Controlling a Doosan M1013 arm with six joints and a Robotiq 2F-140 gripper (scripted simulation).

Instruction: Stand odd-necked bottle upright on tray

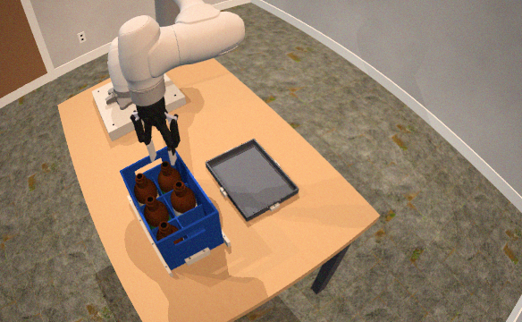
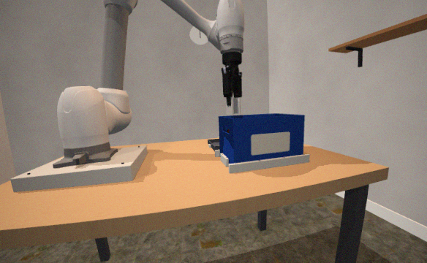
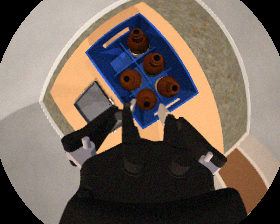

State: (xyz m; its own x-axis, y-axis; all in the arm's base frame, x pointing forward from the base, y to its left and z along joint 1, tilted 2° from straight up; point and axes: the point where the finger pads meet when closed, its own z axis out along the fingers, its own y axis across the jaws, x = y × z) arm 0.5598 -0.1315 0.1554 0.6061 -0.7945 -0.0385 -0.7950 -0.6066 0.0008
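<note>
Now: hand 80 mm short of the blue crate, 50 mm to the left of it and 130 mm above it. From my hand the other things lie so: bottle 70 mm ahead, 100 mm to the right, 130 mm below; then dark tray 110 mm ahead, 230 mm to the left, 200 mm below.
</note>
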